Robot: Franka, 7 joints.
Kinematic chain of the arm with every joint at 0, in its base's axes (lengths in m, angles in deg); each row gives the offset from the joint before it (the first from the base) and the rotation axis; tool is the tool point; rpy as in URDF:
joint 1: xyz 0 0 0.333 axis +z
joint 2: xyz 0 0 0 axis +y
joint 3: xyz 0 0 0.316 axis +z
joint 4: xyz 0.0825 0 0 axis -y
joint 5: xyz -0.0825 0 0.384 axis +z
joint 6: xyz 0 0 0 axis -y
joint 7: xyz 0.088 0 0 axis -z
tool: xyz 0 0 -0.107 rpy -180 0 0
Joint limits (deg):
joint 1: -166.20..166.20
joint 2: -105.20..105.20
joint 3: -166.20..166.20
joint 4: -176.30..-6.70
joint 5: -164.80..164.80
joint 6: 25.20..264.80
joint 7: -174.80..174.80
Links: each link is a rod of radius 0.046 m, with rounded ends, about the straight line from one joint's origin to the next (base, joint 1, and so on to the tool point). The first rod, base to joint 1, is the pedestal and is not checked.
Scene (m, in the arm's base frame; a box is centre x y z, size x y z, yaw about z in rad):
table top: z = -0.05
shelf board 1: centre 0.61 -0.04 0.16 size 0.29 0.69 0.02 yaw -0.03
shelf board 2: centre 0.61 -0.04 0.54 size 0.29 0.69 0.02 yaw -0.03
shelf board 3: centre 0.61 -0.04 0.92 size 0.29 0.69 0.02 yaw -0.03
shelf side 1: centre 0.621 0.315 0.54 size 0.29 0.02 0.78 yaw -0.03
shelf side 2: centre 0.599 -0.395 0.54 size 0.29 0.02 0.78 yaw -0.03
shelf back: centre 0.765 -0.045 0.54 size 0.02 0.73 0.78 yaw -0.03
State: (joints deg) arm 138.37 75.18 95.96 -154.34 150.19 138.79 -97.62
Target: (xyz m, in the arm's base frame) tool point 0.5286 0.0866 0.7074
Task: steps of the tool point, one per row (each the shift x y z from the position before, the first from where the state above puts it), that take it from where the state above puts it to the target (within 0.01 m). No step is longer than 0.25 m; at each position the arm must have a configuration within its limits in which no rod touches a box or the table.
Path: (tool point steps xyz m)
1: -0.1144 0.0721 -0.0965
2: -0.0896 0.1452 -0.0707
3: -0.0277 0.1952 -0.0291
4: 0.0558 0.2017 0.0212
5: 0.1348 0.1565 0.0708
6: 0.1822 0.0681 0.1098
7: 0.1799 -0.0402 0.1304
8: 0.1256 -0.1379 0.1274
9: 0.0348 -0.1980 0.1002
10: 0.0691 -0.0006 0.0111
11: 0.0709 -0.0026 -0.0003
12: 0.0693 -0.0031 -0.0107

